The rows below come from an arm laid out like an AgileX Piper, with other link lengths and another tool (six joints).
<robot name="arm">
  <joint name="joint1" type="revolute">
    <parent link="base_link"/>
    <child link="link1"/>
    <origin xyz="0 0 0.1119"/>
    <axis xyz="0 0 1"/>
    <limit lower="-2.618" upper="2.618"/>
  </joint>
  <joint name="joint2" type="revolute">
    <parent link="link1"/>
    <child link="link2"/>
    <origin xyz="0 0 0"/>
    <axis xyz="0 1 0"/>
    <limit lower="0" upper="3.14"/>
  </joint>
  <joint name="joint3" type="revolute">
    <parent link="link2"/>
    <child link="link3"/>
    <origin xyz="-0.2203 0 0.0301"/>
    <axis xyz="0 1 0"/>
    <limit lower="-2.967" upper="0"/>
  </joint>
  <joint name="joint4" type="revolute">
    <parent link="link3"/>
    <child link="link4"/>
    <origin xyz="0.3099 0 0.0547"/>
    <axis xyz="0.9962 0 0.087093"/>
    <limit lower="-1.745" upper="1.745"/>
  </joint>
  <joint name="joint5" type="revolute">
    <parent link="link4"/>
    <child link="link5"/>
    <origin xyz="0 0 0"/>
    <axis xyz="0 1 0"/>
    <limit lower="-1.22" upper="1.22"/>
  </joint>
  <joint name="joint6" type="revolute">
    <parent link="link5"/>
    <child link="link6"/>
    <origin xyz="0.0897 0 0.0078"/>
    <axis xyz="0.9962 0 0.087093"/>
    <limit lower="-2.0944" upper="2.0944"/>
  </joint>
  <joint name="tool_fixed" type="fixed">
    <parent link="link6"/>
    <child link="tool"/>
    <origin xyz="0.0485 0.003 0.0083" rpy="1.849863 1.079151 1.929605"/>
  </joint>
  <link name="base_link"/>
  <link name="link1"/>
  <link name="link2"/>
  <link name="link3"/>
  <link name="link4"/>
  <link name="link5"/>
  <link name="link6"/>
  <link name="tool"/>
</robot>
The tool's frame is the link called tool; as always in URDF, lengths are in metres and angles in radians.
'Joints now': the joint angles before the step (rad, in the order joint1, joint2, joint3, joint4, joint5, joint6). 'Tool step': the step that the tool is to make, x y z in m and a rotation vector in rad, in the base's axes. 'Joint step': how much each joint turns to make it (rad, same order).
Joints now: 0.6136 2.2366 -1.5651 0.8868 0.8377 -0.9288
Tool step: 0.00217 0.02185 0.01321 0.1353 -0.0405 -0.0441
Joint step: 0.0240 0.0000 0.0000 0.1946 -0.0699 -0.1226
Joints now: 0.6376 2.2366 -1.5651 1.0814 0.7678 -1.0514
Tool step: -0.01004 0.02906 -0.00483 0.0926 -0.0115 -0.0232
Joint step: 0.0573 0.0448 -0.0166 0.1833 -0.0638 -0.1127
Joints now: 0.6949 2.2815 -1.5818 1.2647 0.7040 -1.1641
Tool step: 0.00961 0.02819 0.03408 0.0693 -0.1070 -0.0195
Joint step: 0.0401 0.0062 -0.1010 0.0334 -0.0663 -0.0211
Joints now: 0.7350 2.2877 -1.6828 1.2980 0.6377 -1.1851
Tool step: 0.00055 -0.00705 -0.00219 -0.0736 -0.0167 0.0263
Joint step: -0.0064 -0.0101 -0.0059 -0.1412 0.0144 0.0846
